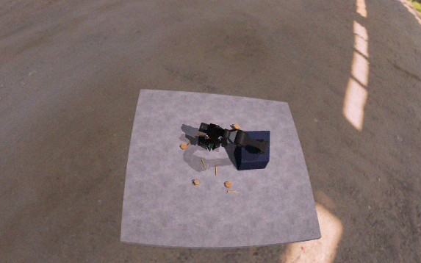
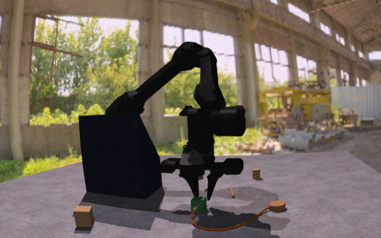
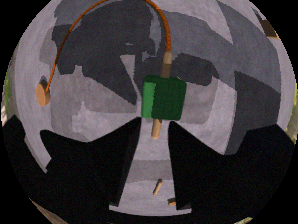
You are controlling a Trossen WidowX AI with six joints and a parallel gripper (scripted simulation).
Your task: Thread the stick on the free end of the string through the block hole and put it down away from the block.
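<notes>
Right now the green block is 30 mm to the right of my gripper tip and 10 mm behind it. Also, from my gripper tip: round wooden button 180 mm ahead, 40 mm to the right, 10 mm below; short wooden cylinder 250 mm to the left, 140 mm ahead; wooden block 230 mm behind, 180 mm to the right.
</notes>
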